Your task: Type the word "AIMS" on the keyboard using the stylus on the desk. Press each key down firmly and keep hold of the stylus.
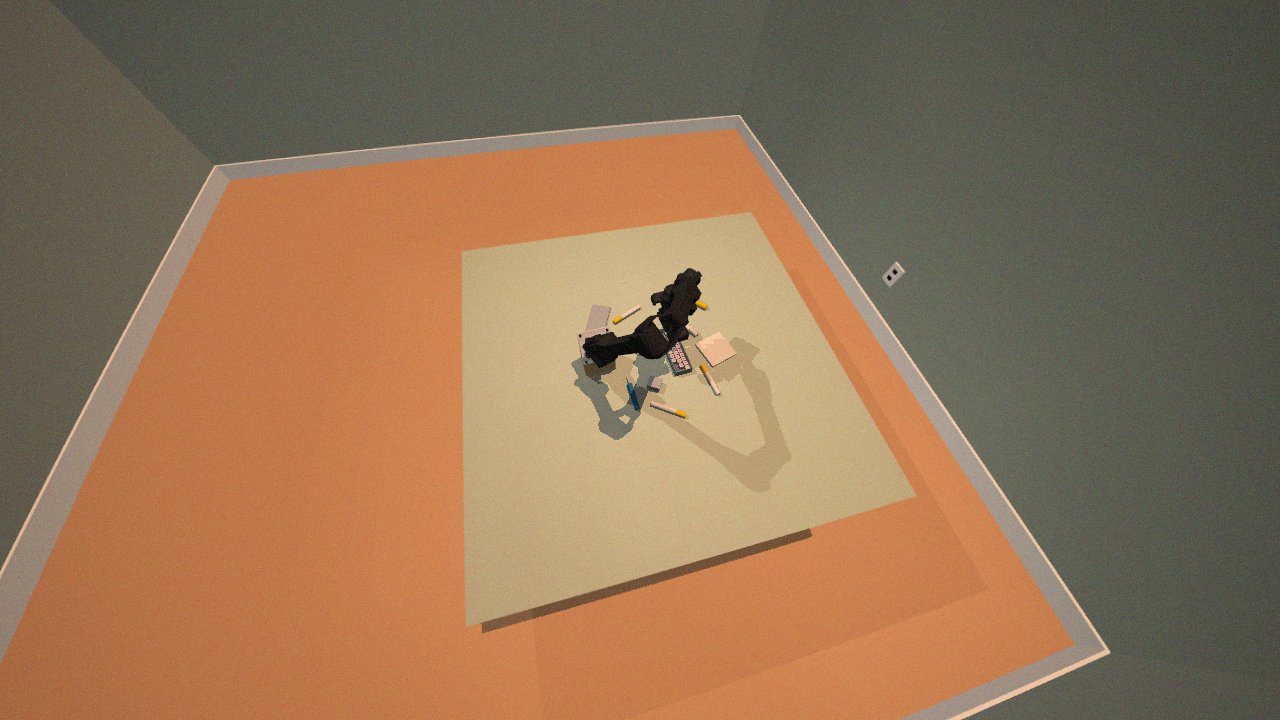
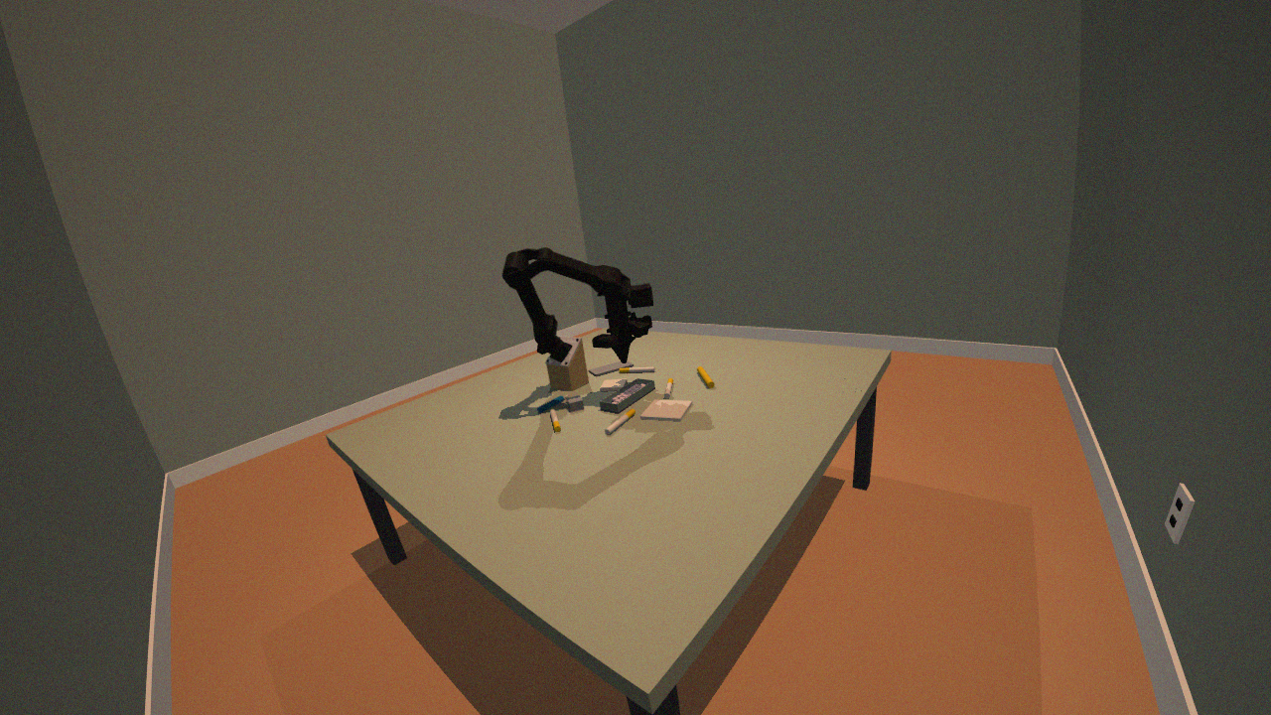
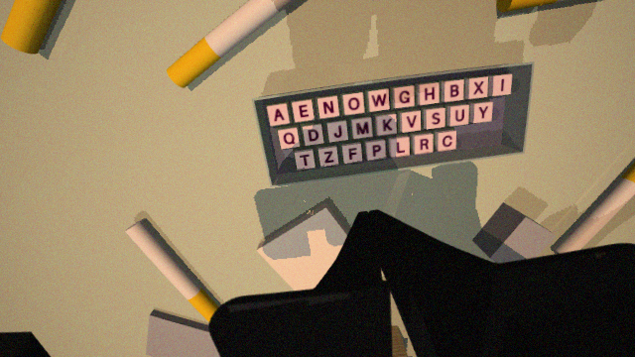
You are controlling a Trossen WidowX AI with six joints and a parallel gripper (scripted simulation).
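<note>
Right now the small grey block is 150 mm to the right of my gripper tip, 80 mm below it and 60 mm behind it. The rest, counted from my gripper tip: blue stylus (150 mm to the right, 140 mm behind, 90 mm below); then grey stylus tip (140 mm behind, 120 mm to the right, 90 mm below); then yellow stick (190 mm to the left, 130 mm ahead, 90 mm below).
</note>
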